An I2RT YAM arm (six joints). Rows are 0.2 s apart.
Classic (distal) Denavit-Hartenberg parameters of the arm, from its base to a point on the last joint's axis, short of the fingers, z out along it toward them. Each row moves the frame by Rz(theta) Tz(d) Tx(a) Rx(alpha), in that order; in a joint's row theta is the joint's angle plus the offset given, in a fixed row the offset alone. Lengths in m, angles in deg.
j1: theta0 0; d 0.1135; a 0.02; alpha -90
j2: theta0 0; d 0; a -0.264; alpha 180
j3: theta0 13.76; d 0; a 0.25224; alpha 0
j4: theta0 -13.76; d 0; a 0.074; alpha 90
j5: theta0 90; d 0; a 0; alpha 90
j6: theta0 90; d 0.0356; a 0; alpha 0
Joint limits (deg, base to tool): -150..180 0..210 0..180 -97..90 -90..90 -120..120
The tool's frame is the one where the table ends.
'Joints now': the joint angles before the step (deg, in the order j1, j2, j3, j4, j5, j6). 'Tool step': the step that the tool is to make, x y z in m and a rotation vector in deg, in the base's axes. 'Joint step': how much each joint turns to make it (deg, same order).
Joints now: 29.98, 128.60, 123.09, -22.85, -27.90, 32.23
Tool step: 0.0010, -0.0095, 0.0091, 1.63, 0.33, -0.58
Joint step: -1.02, -1.17, -0.30, 0.30, -1.13, 1.36
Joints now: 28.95, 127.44, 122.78, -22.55, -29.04, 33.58
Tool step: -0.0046, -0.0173, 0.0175, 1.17, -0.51, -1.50
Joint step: -1.47, -3.40, -2.01, 0.02, -0.32, 0.83
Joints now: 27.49, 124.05, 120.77, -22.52, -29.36, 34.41
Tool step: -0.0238, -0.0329, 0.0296, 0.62, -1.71, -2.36
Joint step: -2.18, -9.20, -7.83, 0.38, 0.25, -0.13
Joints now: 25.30, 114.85, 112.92, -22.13, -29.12, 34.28
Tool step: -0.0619, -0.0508, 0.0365, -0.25, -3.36, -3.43
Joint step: -2.72, -17.60, -15.18, -0.10, 1.28, -1.35
